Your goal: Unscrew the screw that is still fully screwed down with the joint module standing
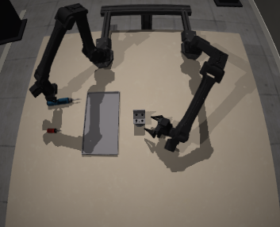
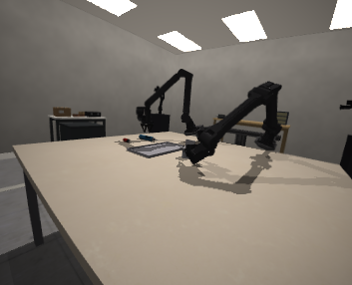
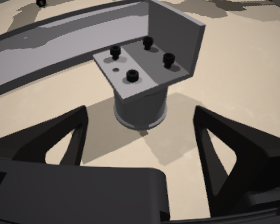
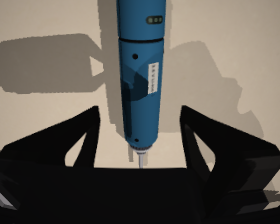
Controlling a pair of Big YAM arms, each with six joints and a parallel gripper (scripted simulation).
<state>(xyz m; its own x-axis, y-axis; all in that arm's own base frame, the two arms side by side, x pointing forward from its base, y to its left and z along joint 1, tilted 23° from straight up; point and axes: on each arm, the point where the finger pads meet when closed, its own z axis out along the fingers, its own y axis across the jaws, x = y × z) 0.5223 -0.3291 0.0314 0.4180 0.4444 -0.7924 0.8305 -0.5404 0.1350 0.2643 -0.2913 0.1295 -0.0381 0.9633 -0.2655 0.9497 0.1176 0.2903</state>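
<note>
The joint module is 4 cm behind my left hand, 5 cm to the right of it and 3 cm below it. Round my left hand: grey bracket: 4 cm behind, 5 cm to the right, 1 cm above; then flat grey tray: 7 cm behind, 29 cm to the right, 6 cm below; then red-handled tool: 4 cm behind, 60 cm to the right, 5 cm below.
</note>
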